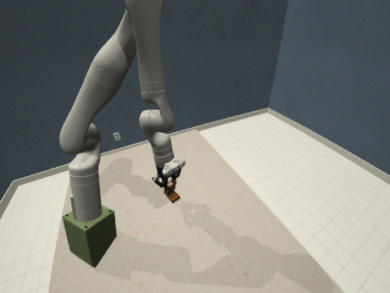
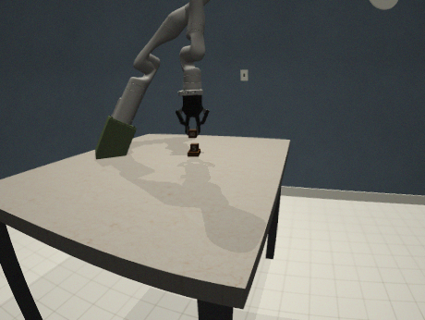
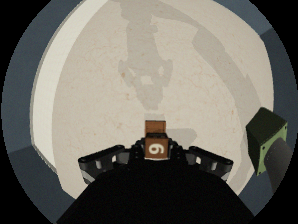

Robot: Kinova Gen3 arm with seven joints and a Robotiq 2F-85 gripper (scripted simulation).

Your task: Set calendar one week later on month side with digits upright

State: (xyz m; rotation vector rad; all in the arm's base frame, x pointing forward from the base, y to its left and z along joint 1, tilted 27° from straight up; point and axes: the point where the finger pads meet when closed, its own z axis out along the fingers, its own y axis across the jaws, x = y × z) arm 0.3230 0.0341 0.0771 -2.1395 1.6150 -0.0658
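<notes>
Now: the brown calendar tray 10 mm to the left of my hand and 90 mm below it. Round my hand: brown digit cube 10 mm below.
</notes>
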